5 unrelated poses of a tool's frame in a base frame.
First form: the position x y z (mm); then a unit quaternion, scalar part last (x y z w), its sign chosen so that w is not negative.
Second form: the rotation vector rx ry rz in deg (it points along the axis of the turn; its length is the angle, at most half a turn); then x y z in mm. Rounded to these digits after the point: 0 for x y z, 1 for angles.
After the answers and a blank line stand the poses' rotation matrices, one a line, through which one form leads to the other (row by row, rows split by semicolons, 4 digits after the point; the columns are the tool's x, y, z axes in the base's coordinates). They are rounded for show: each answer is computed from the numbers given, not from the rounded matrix.
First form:
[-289, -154, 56, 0.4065, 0.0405, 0.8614, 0.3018]
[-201, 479, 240, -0.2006, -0.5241, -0.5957, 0.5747]
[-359, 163, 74, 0.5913, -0.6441, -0.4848, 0.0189]
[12, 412, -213, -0.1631, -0.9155, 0.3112, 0.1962]
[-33, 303, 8, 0.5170, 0.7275, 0.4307, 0.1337]
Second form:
[61.8, 6.2, 130.9, -289, -154, 56]
[-26.9, -70.3, -80.0, -201, 479, 240]
[105.2, -114.6, -86.2, -359, 163, 74]
[-26.2, -146.9, 49.9, 12, 412, -213]
[85.9, 120.9, 71.6, -33, 303, 8]

-0.4873 -0.4870 0.7248; 0.5529 -0.8145 -0.1756; 0.6759 0.3151 0.6662
-0.2590 0.8949 -0.3634; -0.4744 0.2098 0.8549; 0.8413 0.3938 0.3702
-0.2999 -0.7435 -0.5977; -0.7801 -0.1695 0.6022; -0.5490 0.6469 -0.5292
-0.8698 0.1765 -0.4607; 0.4207 0.7531 -0.5058; 0.2577 -0.6338 -0.7293
-0.4296 0.6371 0.6399; 0.8675 0.0943 0.4885; 0.2508 0.7650 -0.5932

